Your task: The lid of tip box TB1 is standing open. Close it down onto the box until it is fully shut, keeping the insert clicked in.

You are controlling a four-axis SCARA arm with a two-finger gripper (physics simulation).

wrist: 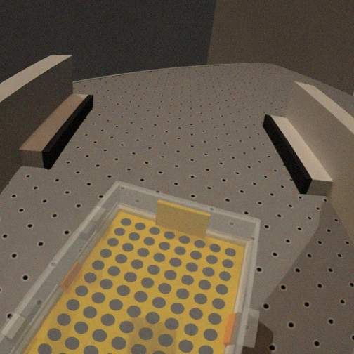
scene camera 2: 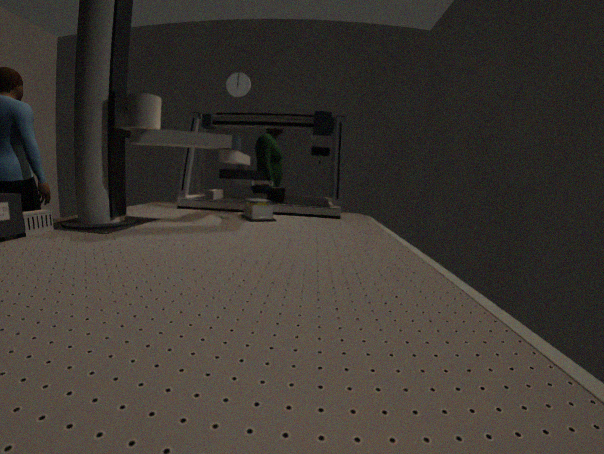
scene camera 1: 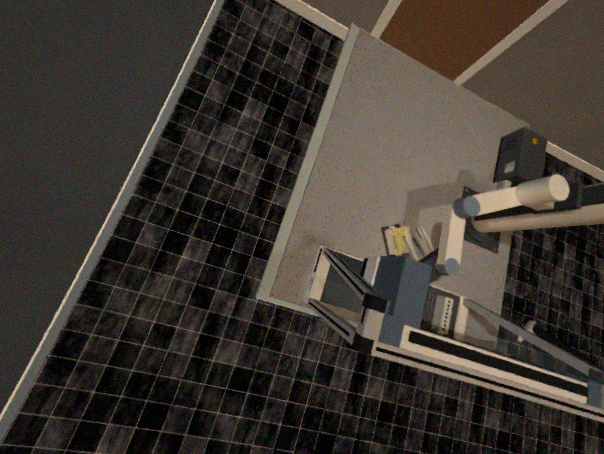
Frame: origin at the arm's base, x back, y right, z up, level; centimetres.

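Seen in the pictures: gripper, fingertip midpoint: point(scene camera 2: 262, 183) point(scene camera 1: 411, 231); arm's base, origin of the base link: point(scene camera 2: 102, 226) point(scene camera 1: 478, 220).
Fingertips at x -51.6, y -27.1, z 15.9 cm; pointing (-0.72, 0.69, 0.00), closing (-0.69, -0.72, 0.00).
Offsets run from my fingertips to a thing's top centre. "*": to the spot under its first point.
Tip box TB1 {dx +2.2, dy -2.8, dz -6.9 cm} point(scene camera 1: 399, 240) point(scene camera 2: 258, 210) point(wrist: 182, 280) stands on the table, with clear walls and a yellow insert point(wrist: 165, 270) full of round holes. The insert lies level inside the walls, with orange pieces at its sides. No upright lid panel shows; whether the clear lid lies flat over the insert I cannot tell. My gripper point(scene camera 1: 419, 244) point(scene camera 2: 260, 188) point(wrist: 181, 87) is shut as far as it goes and holds nothing, with a wide gap between its black pads. It is above the table, close to the box; the box's near end is out of the wrist view.
A gantry frame point(scene camera 2: 341, 165) stands behind the box. The arm's column point(scene camera 2: 92, 150) and a dark grey unit {* dx +55.1, dy +64.8, dz -4.2 cm} point(scene camera 1: 517, 155) stand on the other side of the table. A black object {* dx -2.2, dy -24.4, dz -5.6 cm} point(scene camera 2: 276, 194) is near the gantry. A person in green point(scene camera 2: 270, 155) and one in blue point(scene camera 2: 15, 135) are beyond the table.
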